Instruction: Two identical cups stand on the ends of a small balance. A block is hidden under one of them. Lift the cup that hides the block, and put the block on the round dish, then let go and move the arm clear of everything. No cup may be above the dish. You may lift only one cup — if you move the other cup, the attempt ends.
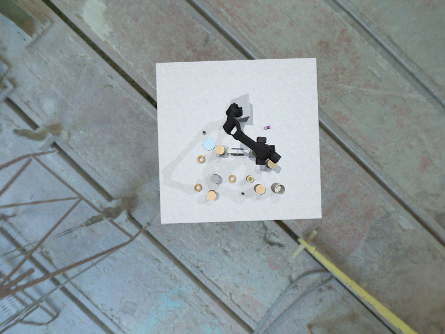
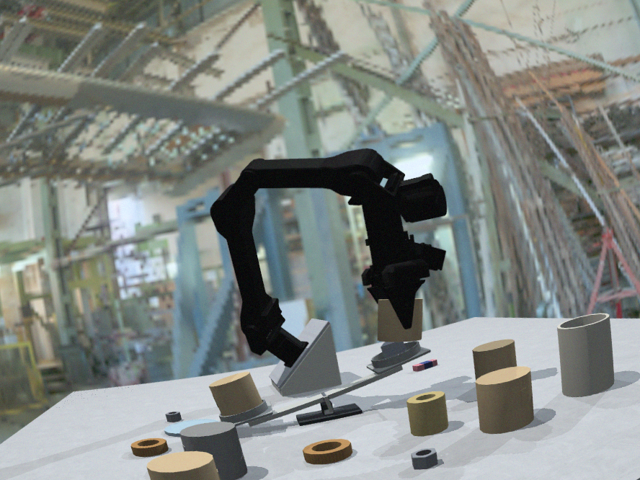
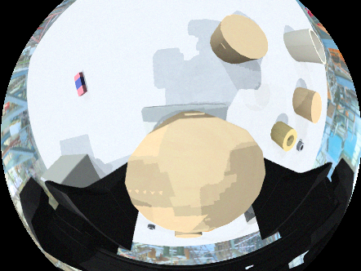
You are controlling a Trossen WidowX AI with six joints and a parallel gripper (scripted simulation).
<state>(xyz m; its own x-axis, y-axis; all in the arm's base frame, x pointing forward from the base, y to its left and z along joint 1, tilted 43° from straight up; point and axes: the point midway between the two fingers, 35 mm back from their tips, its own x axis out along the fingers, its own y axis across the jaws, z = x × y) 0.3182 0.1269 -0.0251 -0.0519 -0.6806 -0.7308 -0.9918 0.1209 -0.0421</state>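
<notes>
My gripper tip is 40 mm above the grey block, 10 mm to the left of it and 10 mm past it. The rest, counted from my gripper tip: tan cup: 290 mm to the right, 60 mm below, 40 mm behind; then balance beam: 140 mm to the right, 80 mm below, 20 mm behind; then blue piece: 200 mm behind, 120 mm to the left, 120 mm below.
</notes>
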